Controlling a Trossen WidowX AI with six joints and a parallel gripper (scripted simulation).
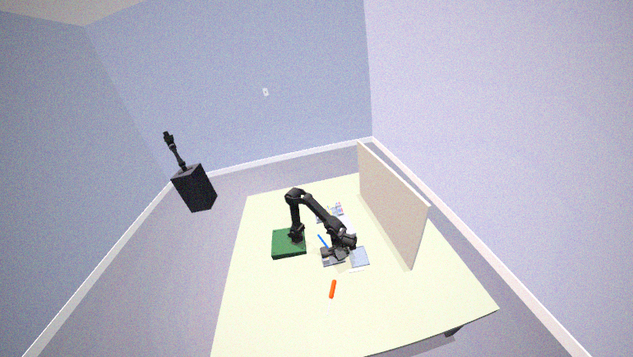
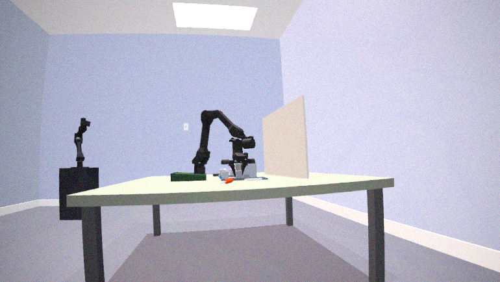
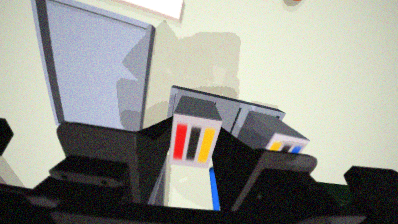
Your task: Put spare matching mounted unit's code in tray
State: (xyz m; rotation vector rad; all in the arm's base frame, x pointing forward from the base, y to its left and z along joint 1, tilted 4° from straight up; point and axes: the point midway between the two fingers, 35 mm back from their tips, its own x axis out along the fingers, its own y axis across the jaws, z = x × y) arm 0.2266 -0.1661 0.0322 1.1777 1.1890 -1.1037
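Right now my gripper tip is 11 cm short of the flat grey tray, 1 cm to the left of it and 1 cm above it. The rest, counted from my gripper tip: tall beige board (31 cm ahead, 21 cm above, 18 cm to the left); white mounted unit (16 cm to the left, 6 cm ahead, 3 cm above); blue pen (14 cm to the left, 7 cm behind, 1 cm below).
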